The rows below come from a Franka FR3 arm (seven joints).
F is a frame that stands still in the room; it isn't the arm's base.
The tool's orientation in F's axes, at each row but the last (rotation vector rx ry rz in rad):
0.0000 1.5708 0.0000
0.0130 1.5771 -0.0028
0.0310 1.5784 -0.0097
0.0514 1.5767 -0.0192
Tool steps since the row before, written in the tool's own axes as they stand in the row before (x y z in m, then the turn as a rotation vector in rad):
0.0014 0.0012 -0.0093 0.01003 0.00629 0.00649
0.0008 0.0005 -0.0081 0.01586 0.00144 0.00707
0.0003 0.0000 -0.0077 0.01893 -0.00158 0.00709
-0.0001 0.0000 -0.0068 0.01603 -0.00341 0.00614
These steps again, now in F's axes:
-0.0093 0.0012 -0.0014 0.00649 0.00629 -0.01003
-0.0081 0.0006 -0.0007 0.00698 0.00147 -0.01589
-0.0077 0.0002 -0.0002 0.00690 -0.00150 -0.01900
-0.0068 0.0003 0.0001 0.00589 -0.00335 -0.01614

